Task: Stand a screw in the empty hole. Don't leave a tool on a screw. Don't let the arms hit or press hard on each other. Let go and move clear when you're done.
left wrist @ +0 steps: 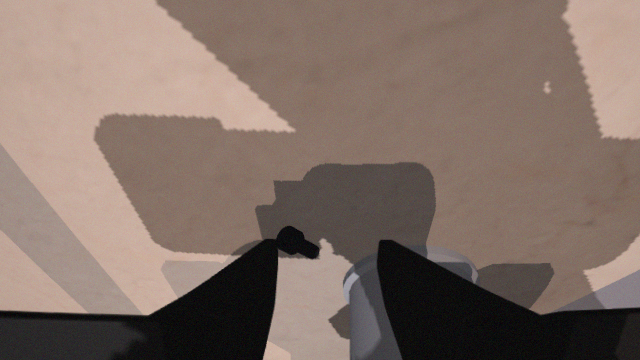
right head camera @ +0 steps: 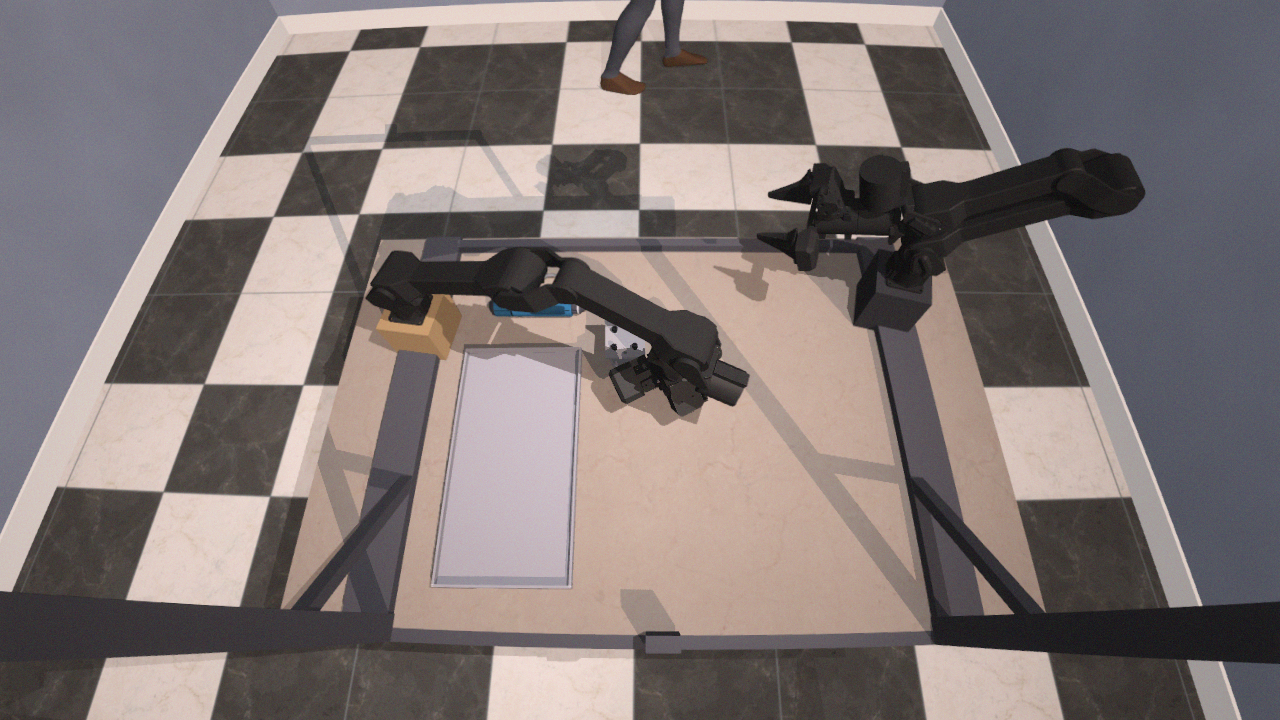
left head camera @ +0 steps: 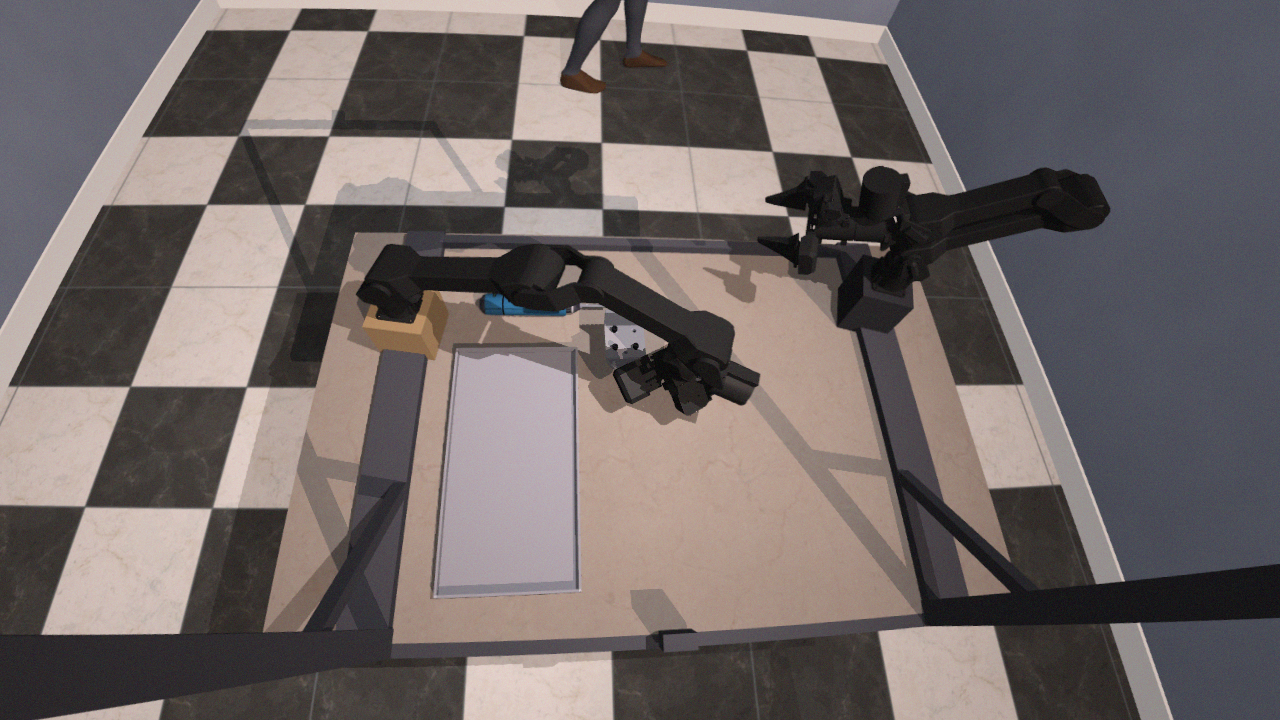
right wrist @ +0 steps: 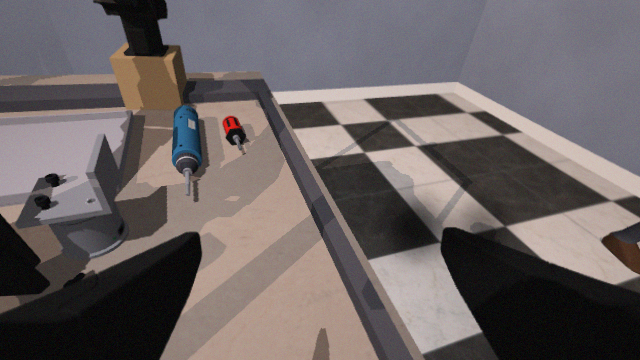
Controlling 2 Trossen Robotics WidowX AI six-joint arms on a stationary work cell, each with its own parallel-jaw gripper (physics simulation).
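Seen in the pictures: left gripper, fingertip midpoint: (left wrist: 328, 252) (left head camera: 655, 364) (right wrist: 40, 276); right gripper, fingertip midpoint: (right head camera: 762, 215) (left head camera: 761, 219) (right wrist: 323, 240); left arm's base, link origin: (right head camera: 411, 308) (left head camera: 400, 305) (right wrist: 147, 51); right arm's base, link origin: (right head camera: 904, 275) (left head camera: 888, 280).
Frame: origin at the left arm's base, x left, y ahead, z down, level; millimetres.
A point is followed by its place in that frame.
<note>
A black screw (left wrist: 297, 242) @[x 5, y 454, z 88 mm] (right wrist: 76, 279) @[x 11, y 449, z 89 mm] lies loose on the table beside the round base (left wrist: 365, 320) @[x 8, y 417, z 70 mm] of the grey bracket (left head camera: 624, 337) @[x 11, y 387, z 30 mm] (right head camera: 623, 338) @[x 9, y 386, z 30 mm] (right wrist: 75, 196) @[x 11, y 395, z 30 mm]. Black screws stand in the bracket's top plate, two of them (right wrist: 52, 179) @[x -11, y 378, z 20 mm] (right wrist: 43, 202) @[x -4, y 413, z 20 mm] plain in the right wrist view. An empty hole (right wrist: 90, 200) @[x 25, y 401, z 31 mm] shows in the same plate. My left gripper (left head camera: 660, 389) @[x -11, y 451, z 76 mm] (right head camera: 657, 387) @[x -11, y 451, z 76 mm] (left wrist: 328, 252) @[x -11, y 451, z 76 mm] is partly open and empty, low beside the bracket; the loose screw's head is at one fingertip. My right gripper (left head camera: 766, 220) @[x 208, y 598, z -103 mm] (right head camera: 766, 215) @[x 208, y 598, z -103 mm] (right wrist: 323, 241) @[x 208, y 598, z -103 mm] is wide open and empty, raised near the back right corner.
A blue power screwdriver (left head camera: 523, 305) (right head camera: 532, 308) (right wrist: 186, 135) @[x 87, y 230, z 56 mm] lies behind the white tray (left head camera: 510, 465) @[x -225, y 226, z 92 mm] (right head camera: 505, 465) @[x -232, y 218, z 92 mm], under my left arm. A red screwdriver (right wrist: 233, 127) @[x 154, y 183, z 68 mm] lies beside it. A dark frame bar (right wrist: 325, 212) @[x 269, y 399, z 76 mm] edges the table. The arms are well apart.
</note>
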